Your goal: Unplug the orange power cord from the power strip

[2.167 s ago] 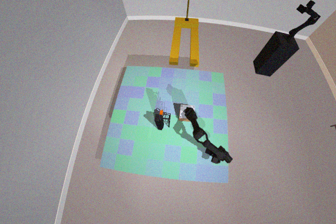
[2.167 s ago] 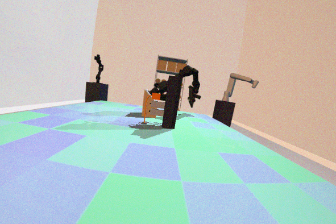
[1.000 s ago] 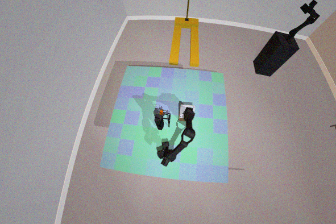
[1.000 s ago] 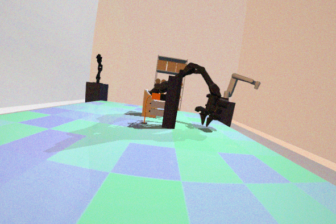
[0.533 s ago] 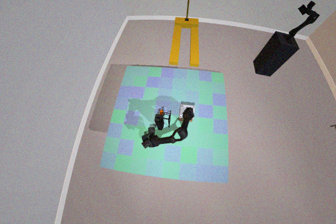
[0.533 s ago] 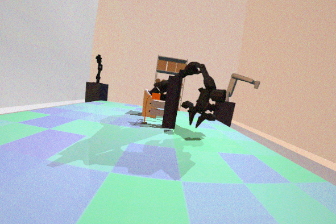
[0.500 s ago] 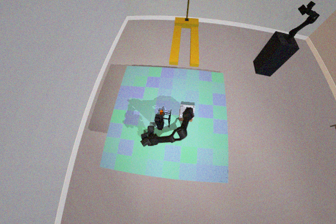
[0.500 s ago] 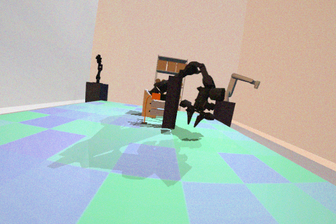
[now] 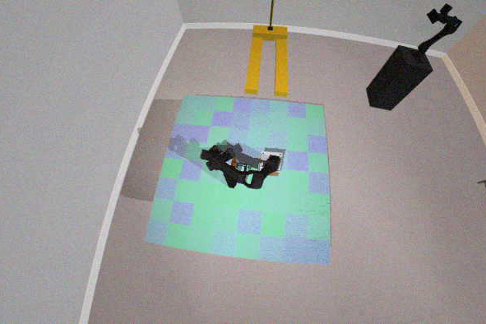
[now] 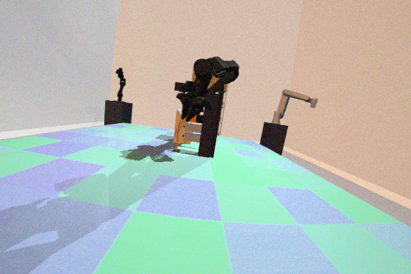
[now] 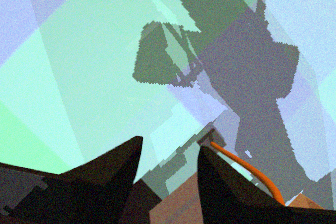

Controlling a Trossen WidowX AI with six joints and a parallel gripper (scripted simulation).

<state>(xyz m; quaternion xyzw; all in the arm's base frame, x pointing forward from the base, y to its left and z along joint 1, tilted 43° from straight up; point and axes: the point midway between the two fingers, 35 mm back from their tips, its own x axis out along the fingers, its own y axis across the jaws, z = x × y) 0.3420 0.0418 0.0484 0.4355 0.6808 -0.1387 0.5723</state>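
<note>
My gripper tip is 80 mm past the orange plug, 40 mm to the right of it and 20 mm below it.
</note>
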